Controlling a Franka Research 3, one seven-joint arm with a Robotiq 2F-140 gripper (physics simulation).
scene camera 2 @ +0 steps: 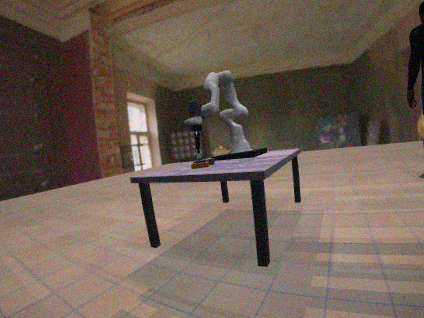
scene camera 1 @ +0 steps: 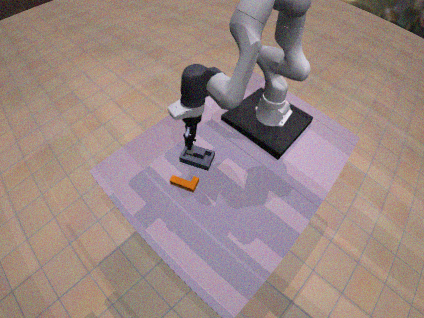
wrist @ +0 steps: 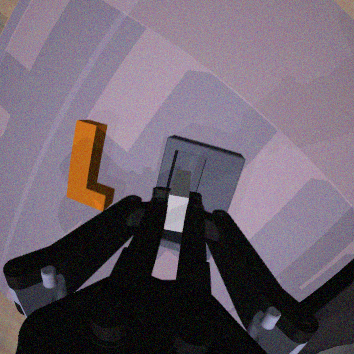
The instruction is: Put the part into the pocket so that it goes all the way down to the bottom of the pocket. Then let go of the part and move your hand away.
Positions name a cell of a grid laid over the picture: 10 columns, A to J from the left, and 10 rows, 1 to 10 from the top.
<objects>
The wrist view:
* my gripper: F6
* orange L-shaped part: C4, on the table
</objects>
